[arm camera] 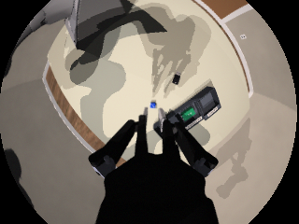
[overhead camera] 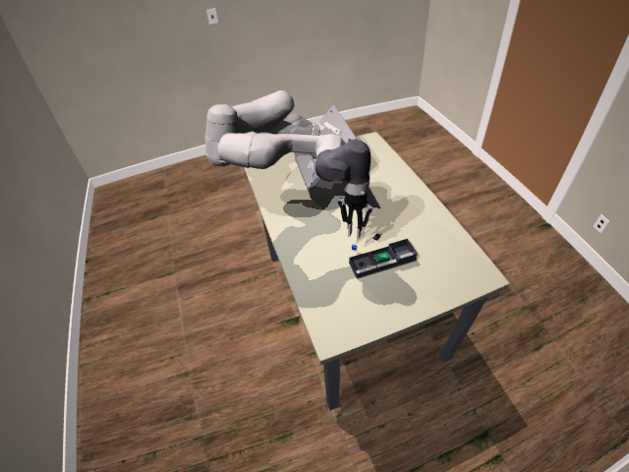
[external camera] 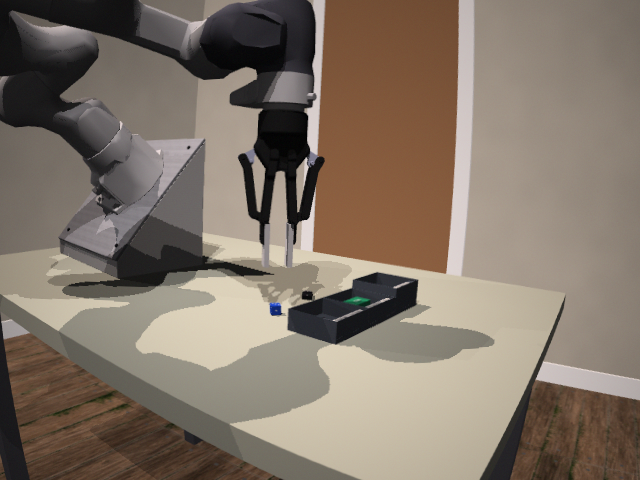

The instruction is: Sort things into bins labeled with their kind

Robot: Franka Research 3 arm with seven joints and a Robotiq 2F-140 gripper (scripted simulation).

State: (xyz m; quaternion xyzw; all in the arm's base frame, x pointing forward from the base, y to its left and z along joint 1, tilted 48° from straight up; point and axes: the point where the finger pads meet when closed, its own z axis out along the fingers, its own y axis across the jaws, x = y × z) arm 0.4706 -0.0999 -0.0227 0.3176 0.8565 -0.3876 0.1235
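Right now the small blue cube is 100 mm below my hand. Also, from my hand: green block (90 mm ahead, 70 mm to the left, 90 mm below); then tan ring (120 mm ahead, 20 mm to the left, 100 mm below); then joined bins (100 mm ahead, 80 mm to the left, 90 mm below).
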